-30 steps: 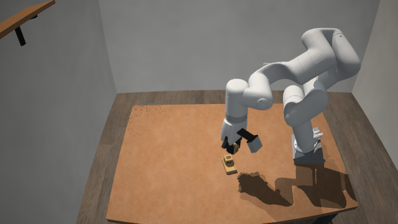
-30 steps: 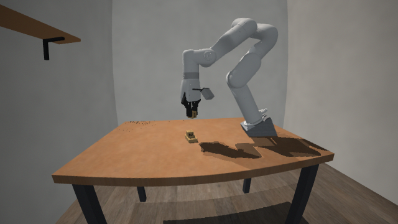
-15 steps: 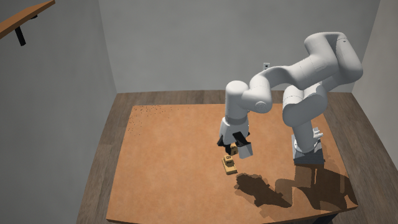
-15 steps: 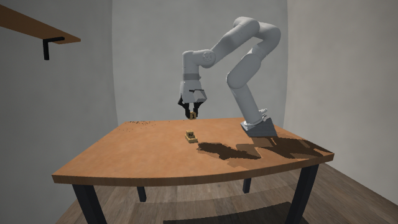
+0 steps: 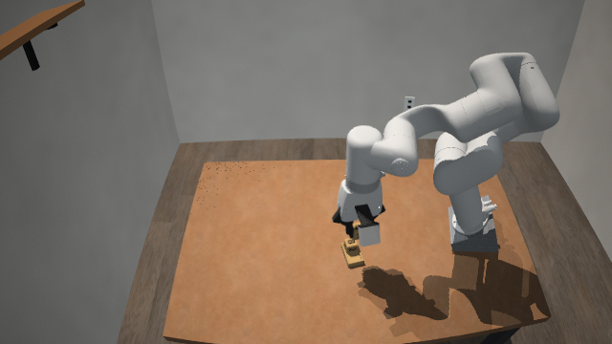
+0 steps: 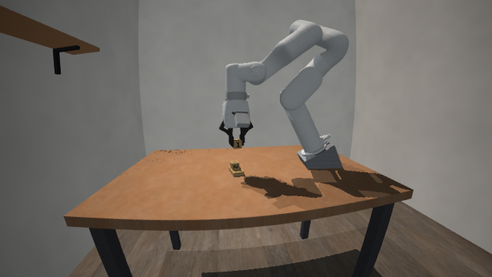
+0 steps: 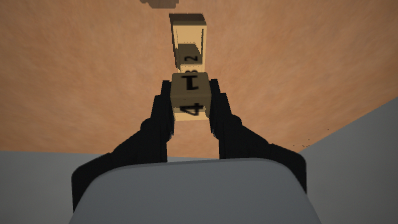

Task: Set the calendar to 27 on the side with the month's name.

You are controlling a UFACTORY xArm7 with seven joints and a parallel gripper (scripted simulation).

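Right now my hand is 130 mm above the wooden calendar tray, 10 mm to the left of it and 10 mm short of it. Round my hand: wooden digit cube: 10 mm below.
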